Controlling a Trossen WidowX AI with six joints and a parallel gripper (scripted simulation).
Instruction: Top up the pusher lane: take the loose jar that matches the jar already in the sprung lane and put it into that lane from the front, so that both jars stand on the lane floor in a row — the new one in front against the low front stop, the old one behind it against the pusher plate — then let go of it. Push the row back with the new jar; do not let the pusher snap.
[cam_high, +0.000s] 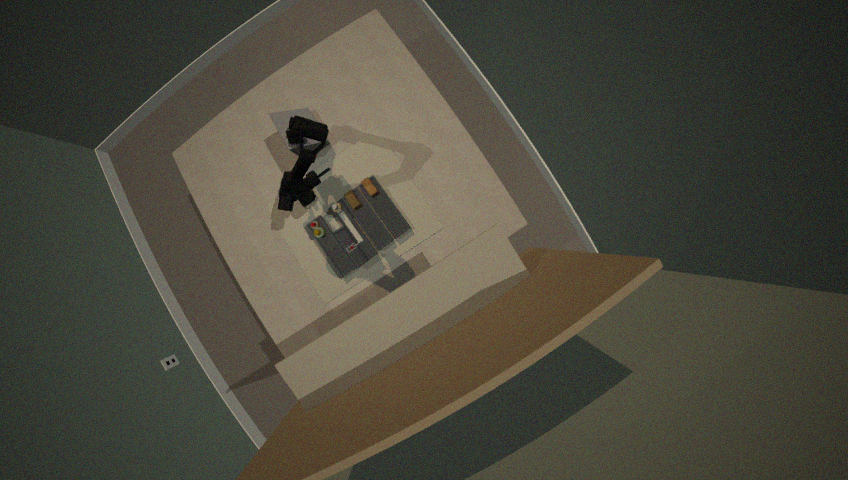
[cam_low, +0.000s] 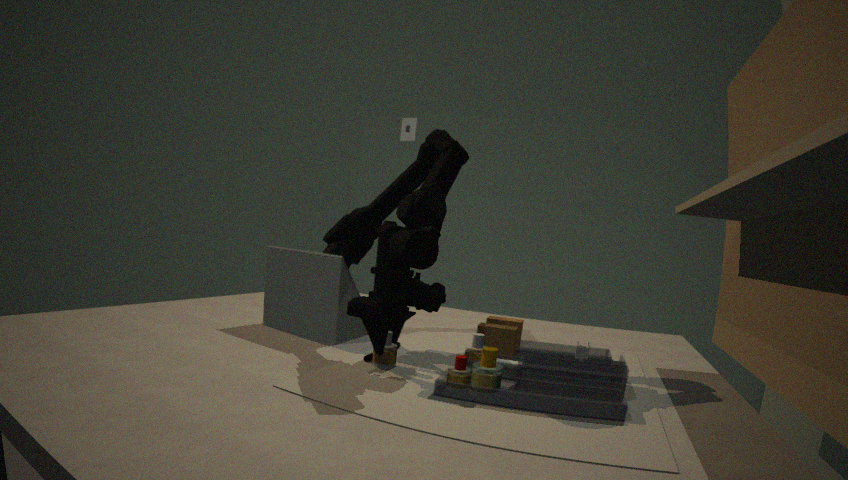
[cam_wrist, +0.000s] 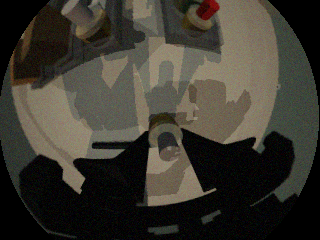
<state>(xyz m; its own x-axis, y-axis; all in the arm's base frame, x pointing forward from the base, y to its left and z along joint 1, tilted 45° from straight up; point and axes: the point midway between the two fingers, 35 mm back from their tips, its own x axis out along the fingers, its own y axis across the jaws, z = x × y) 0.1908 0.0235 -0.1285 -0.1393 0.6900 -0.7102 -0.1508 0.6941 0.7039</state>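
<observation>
My gripper tip is 40 mm past the black pen, 60 mm to the right of it and 20 mm above it. Also, from my gripper tip: shelf: 630 mm ahead, 190 mm to the left, 340 mm above; then pusher plate: 240 mm ahead, 90 mm to the left, 20 mm above.
</observation>
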